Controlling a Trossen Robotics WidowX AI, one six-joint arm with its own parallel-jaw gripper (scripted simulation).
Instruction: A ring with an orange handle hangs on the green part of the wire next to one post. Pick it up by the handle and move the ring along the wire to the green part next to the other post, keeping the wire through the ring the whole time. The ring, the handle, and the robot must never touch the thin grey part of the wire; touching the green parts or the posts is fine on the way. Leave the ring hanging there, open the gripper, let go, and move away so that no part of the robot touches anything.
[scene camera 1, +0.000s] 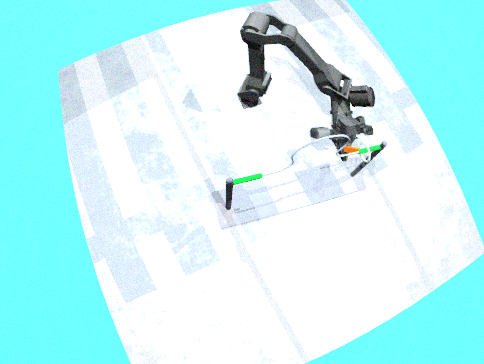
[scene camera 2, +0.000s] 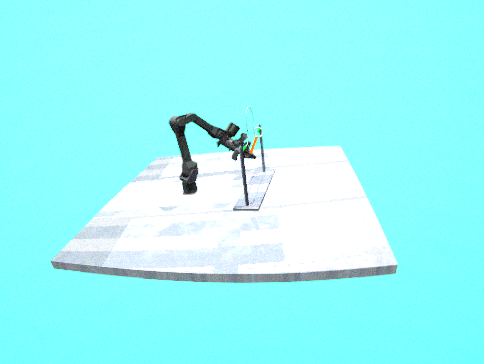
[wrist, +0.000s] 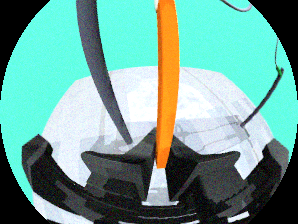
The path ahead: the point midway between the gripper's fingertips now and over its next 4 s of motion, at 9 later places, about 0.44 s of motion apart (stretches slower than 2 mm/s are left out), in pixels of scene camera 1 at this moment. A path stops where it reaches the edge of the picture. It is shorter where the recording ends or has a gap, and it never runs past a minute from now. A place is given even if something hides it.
My gripper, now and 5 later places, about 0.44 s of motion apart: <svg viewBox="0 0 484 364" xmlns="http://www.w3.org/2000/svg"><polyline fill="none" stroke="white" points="344,161 343,162 342,154 341,145 341,140 340,128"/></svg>
